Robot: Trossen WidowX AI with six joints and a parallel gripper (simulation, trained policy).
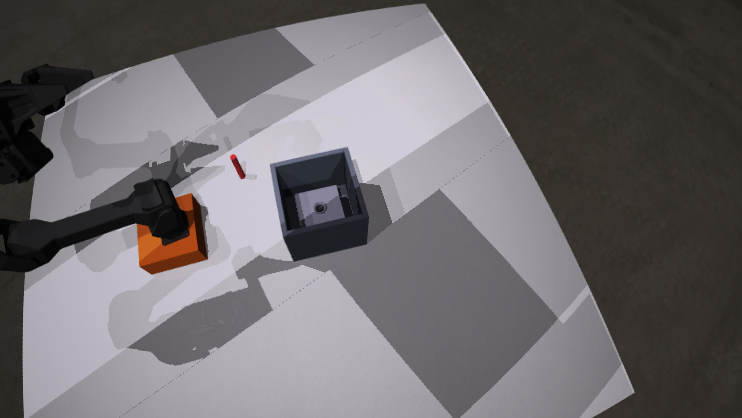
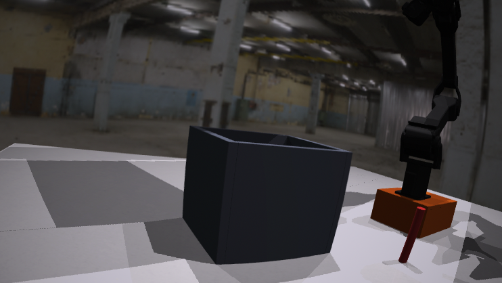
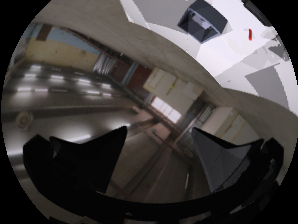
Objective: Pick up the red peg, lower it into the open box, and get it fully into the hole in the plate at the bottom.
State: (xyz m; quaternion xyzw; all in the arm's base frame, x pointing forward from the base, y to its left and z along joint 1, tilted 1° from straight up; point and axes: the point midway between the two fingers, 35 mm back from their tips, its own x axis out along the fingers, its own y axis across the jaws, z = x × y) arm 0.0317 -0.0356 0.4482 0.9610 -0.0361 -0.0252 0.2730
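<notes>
Now: gripper tip 47 cm above the red peg, 14 cm to the right of it and 12 cm short of it. From my gripper tip the other things lie so: grey plate 46 cm below, 25 cm ahead, 4 cm to the right.
</notes>
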